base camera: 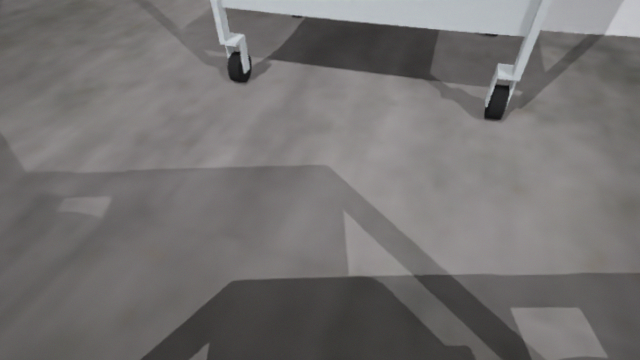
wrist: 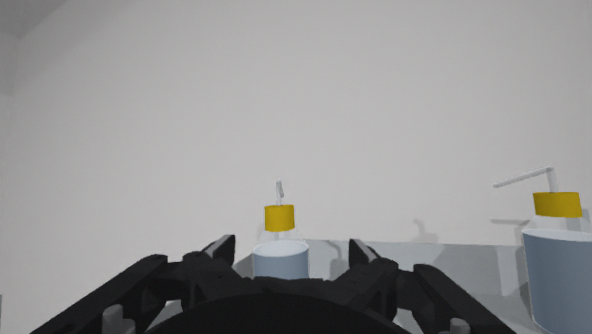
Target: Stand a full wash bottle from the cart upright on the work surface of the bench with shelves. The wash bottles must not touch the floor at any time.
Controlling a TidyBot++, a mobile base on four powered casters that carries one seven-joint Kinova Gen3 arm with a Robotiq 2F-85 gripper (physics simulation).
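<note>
My gripper is open, its two black fingers wide apart in the lower part of the wrist view. A wash bottle with a yellow cap, a bent nozzle and blue-grey liquid stands upright in line with the gap between the fingertips, a little left of its middle; the gripper body hides its lower part. A second wash bottle with a yellow cap stands upright at the right edge, outside the fingers, and is filled high. The cart shows its lower white panel and wheeled legs in the base camera view. The bench with shelves cannot be made out.
Two black caster wheels of the cart stand on the grey floor ahead of the base. A pale wall rises behind the bottles. Dark shadows lie across the floor near the base.
</note>
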